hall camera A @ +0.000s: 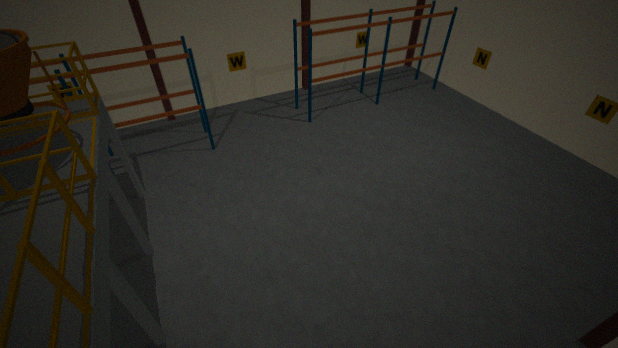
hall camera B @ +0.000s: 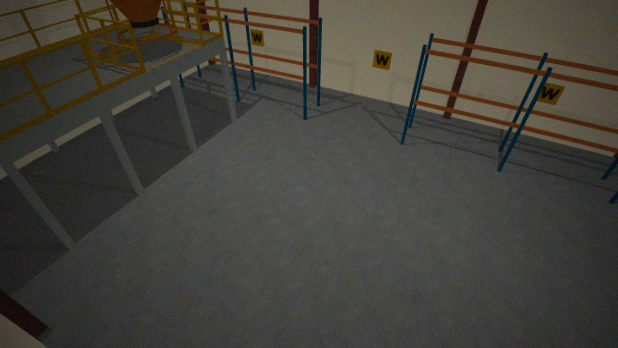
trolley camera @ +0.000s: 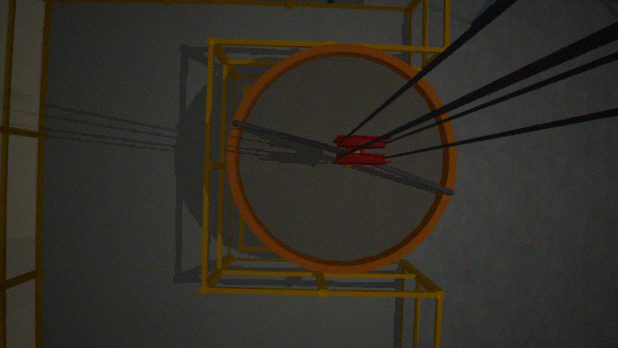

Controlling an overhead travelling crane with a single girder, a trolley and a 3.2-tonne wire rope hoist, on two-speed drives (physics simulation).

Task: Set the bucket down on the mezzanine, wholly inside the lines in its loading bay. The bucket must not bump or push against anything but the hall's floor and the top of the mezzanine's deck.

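The orange bucket (hall camera A: 14, 75) (hall camera B: 137, 11) hangs upright over the mezzanine deck (hall camera B: 165, 71) (trolley camera: 115, 200); its shadow lies on the deck under and beside it. Its base ring (hall camera B: 120, 34) appears a little above the deck. In the trolley view the round orange rim (trolley camera: 234, 170) overlaps the upper and lower bay rails in the picture. Part of the yellow bay line (trolley camera: 256, 248) shows at the rim's lower left; the rest is hidden under the bucket. My hook, under the red block (trolley camera: 361, 151), holds the bucket's grey bail at the middle.
Yellow railings (hall camera A: 67, 197) (hall camera B: 36, 86) (trolley camera: 206, 200) enclose the bay on three sides; its right side in the trolley view is open. A deck-edge railing (trolley camera: 43, 200) runs further left. Blue and orange racks (hall camera A: 310, 75) (hall camera B: 305, 75) stand along the W wall.
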